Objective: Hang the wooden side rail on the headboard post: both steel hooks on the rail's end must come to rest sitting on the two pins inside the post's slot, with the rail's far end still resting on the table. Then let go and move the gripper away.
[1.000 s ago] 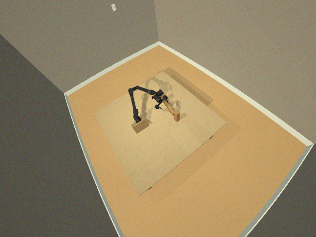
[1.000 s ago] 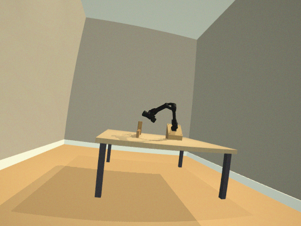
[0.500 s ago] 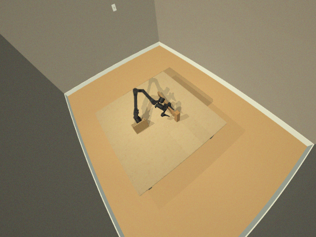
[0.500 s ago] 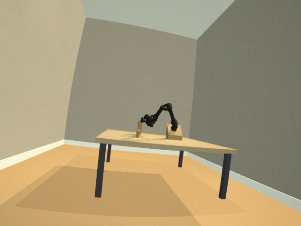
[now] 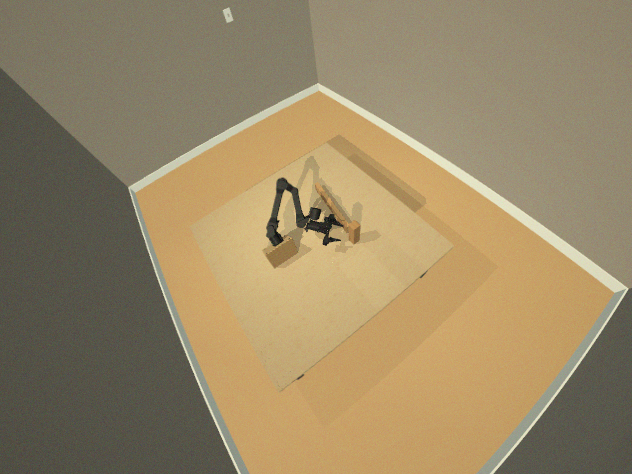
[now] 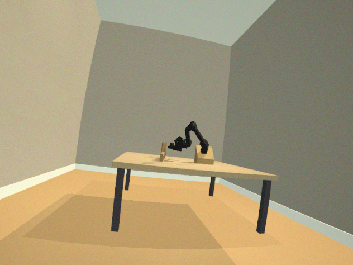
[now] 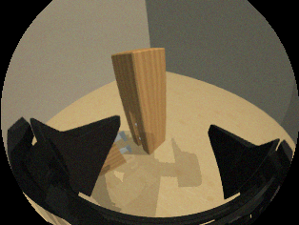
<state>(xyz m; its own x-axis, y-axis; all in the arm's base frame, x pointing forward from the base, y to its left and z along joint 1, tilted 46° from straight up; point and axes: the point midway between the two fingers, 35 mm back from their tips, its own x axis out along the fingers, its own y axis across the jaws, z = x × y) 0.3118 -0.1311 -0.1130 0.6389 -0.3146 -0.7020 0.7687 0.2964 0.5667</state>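
Right now the headboard post is 7 cm ahead of my gripper tip, 4 cm below it and 3 cm to the right of it.
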